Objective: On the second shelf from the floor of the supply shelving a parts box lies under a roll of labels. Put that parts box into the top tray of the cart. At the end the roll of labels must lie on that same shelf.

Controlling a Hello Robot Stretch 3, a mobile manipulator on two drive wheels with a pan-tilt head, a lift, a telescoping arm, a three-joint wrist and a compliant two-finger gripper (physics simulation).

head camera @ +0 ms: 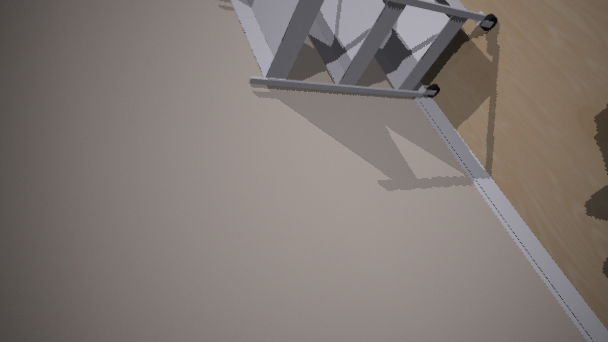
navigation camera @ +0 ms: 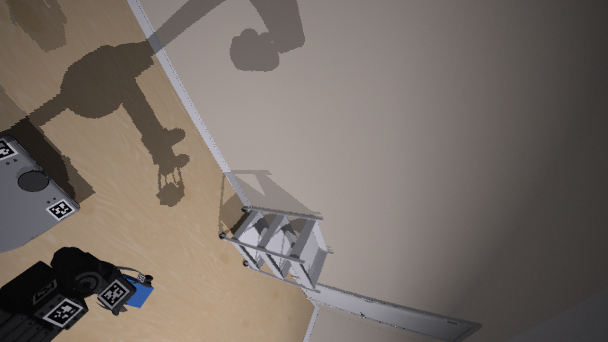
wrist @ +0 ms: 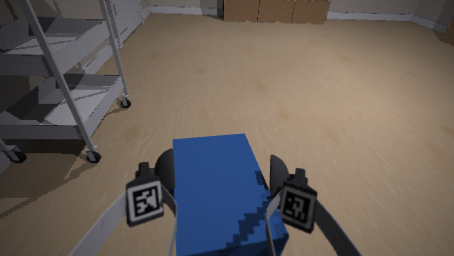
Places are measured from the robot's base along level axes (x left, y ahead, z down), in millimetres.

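Pixels of known places: gripper, fingertip midpoint: (navigation camera: 137, 295) (wrist: 221, 170); robot's base, link origin: (navigation camera: 33, 180).
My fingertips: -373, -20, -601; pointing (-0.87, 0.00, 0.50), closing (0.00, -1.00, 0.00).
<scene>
Ahead of a thing's pixels: the offset from my fingertips to its middle, as dx, dy, dz. "*": to the spot under its first point.
A blue box {+24, +1, +1} (navigation camera: 142, 296) (wrist: 215, 200), the parts box, sits between the two fingers of my gripper (navigation camera: 133, 295) (wrist: 221, 170), which is shut on it. The grey cart (head camera: 325, 86) (navigation camera: 263, 248) (wrist: 45, 131) stands by the wall, apart from the gripper. It is ahead and to the left in the wrist view. Its top tray {* -535, +691, -93} (head camera: 295, 37) (navigation camera: 304, 239) shows in part in the head view and navigation view; the wrist view cuts it off. The supply shelving and the roll of labels do not show in these views.
My base (navigation camera: 25, 220) is at the left of the navigation view. A grey door (navigation camera: 395, 314) is in the wall past the cart. Brown cardboard boxes (wrist: 275, 11) stand far ahead by the back wall. A pale skirting board (head camera: 520, 225) (navigation camera: 187, 102) runs along the wall's foot.
</scene>
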